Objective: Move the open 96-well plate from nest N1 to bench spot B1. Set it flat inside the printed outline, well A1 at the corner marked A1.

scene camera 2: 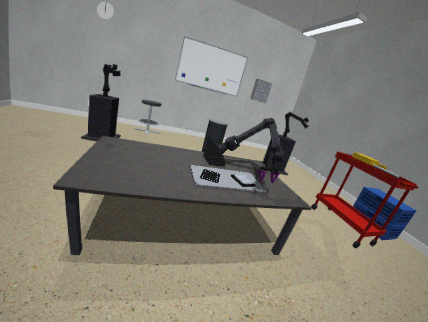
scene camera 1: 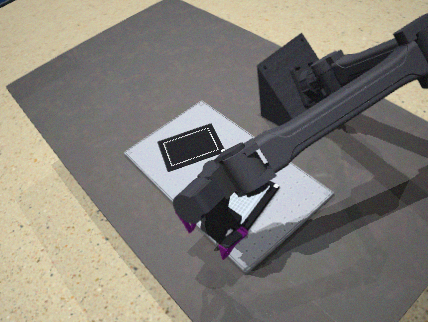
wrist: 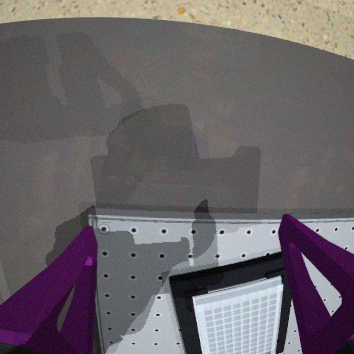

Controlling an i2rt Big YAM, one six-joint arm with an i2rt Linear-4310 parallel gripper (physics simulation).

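Observation:
The white 96-well plate sits in the black frame of nest N1; the arm hides part of it in the scene camera 1 view. My gripper is open, with purple fingers wide apart and nothing between them. It hangs above the board's end, past the nest; in the wrist view the plate shows low, nearer the right finger. Spot B1, a black pad with a white outline, is bare. A small white mark shows by one corner.
The nest and the pad are on a light perforated board on the dark table. The arm's black angled mount stands behind the board. A red cart stands right of the table.

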